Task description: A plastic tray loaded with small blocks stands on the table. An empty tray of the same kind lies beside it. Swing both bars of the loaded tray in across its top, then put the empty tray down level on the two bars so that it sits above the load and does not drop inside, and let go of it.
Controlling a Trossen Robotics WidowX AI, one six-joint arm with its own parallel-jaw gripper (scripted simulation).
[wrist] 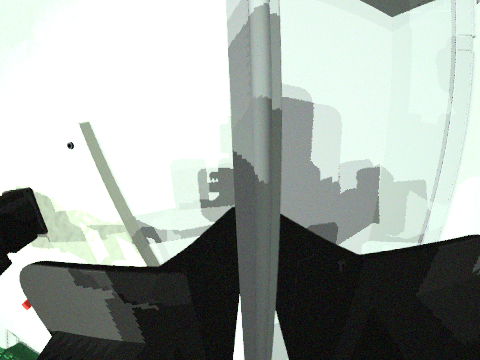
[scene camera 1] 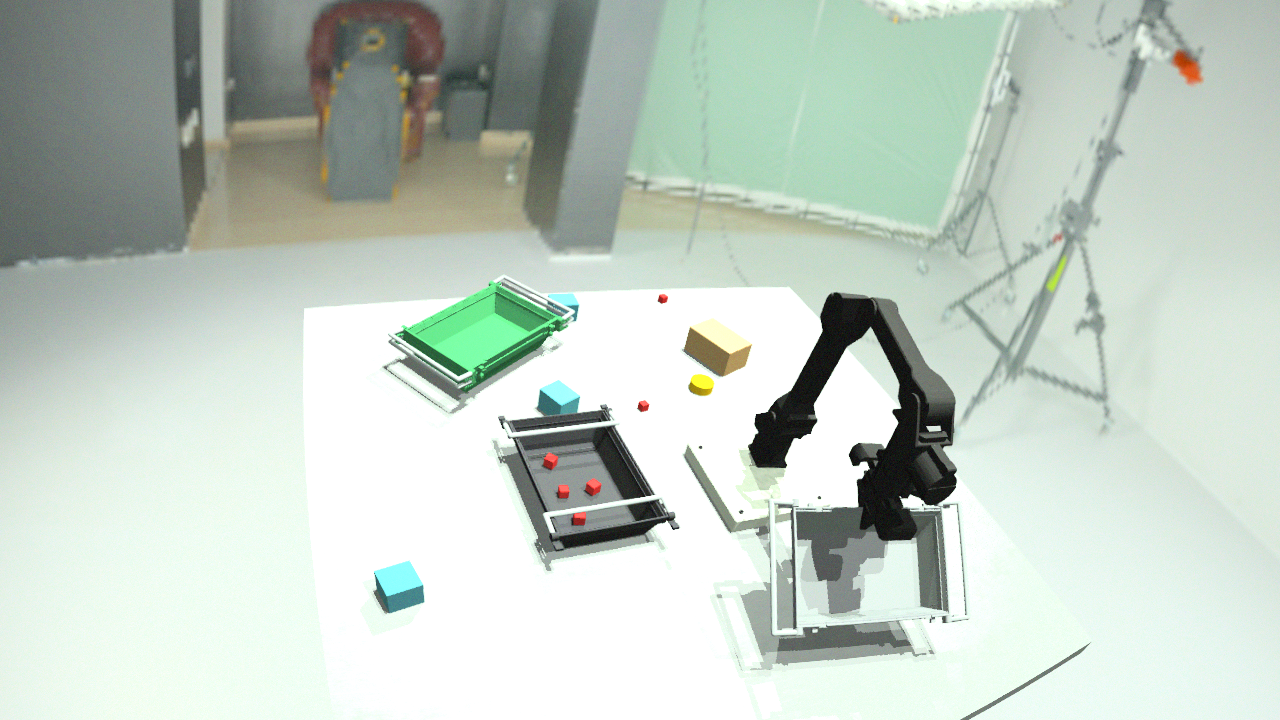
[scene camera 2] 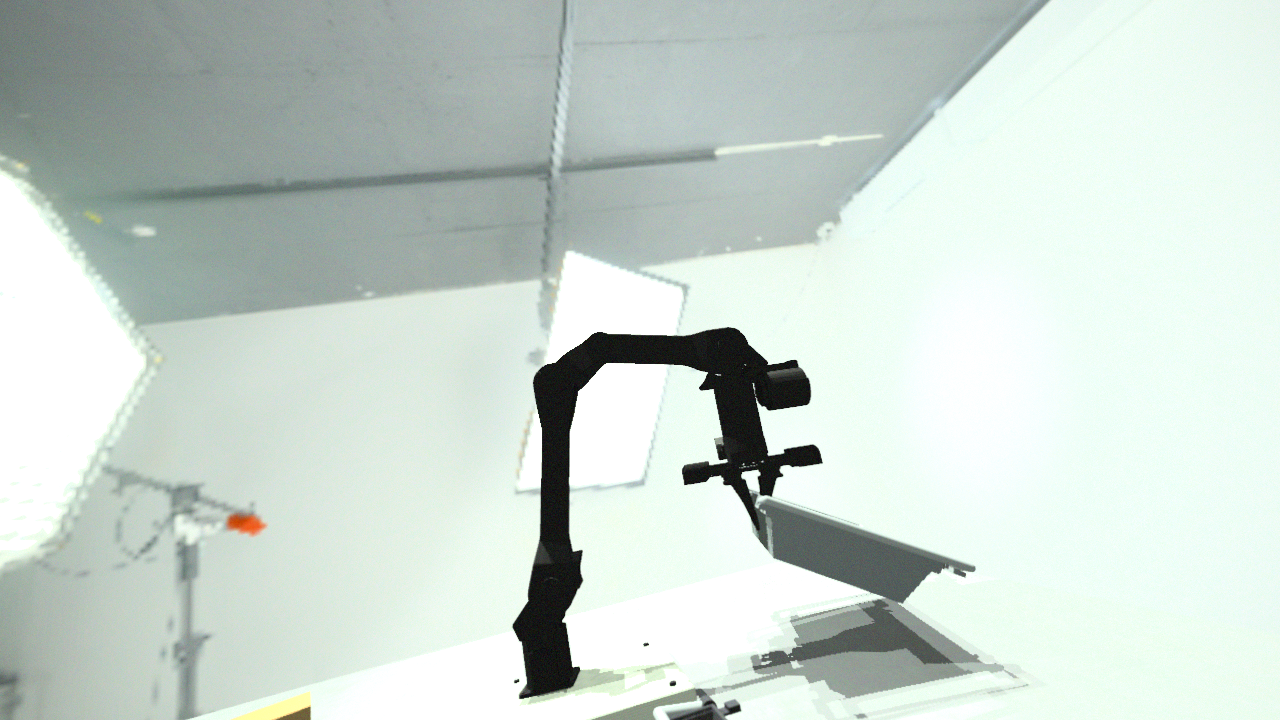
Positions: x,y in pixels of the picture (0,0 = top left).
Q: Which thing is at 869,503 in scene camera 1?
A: My gripper.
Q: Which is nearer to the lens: the grey tray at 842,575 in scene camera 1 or the cyan cube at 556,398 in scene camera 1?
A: The grey tray.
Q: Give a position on a tan box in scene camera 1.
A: At 716,345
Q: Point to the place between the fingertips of my gripper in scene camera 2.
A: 762,529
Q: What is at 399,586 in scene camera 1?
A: A cyan cube.
